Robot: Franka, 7 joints.
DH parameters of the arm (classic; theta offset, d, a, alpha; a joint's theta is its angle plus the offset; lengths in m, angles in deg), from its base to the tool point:
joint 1: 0 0.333 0 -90
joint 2: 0 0 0 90
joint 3: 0 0.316 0.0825 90
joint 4: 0 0 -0.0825 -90
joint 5: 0 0.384 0 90
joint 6: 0 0 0.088 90
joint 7: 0 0.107 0 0
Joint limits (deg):
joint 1: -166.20..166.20
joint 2: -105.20..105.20
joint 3: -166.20..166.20
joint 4: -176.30..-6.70
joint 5: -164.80..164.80
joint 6: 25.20..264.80
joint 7: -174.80..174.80
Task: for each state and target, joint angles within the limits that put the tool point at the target. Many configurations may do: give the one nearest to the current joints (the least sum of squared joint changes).
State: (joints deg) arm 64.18 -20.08 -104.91 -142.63 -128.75 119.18 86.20
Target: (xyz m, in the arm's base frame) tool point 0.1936 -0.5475 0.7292
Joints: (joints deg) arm 52.91 5.34 -121.01 -99.32 -131.78 108.40 86.20
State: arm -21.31 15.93 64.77 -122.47 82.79 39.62 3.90
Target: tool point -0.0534 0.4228 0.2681
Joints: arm 23.47 42.02 54.48 -139.68 82.59 69.30 3.90
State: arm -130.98 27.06 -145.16 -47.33 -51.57 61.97 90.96
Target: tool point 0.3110 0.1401 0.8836
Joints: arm -155.46 11.91 -166.20 -66.01 -51.50 50.21 90.96
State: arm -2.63 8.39 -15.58 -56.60 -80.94 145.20 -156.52
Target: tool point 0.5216 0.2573 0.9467
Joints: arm 23.87 17.89 0.92 -41.66 -79.60 148.28 -156.52
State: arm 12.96 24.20 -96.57 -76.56 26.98 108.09 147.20
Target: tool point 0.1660 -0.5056 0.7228
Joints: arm 17.53 27.07 -112.02 -84.40 22.80 92.37 147.20
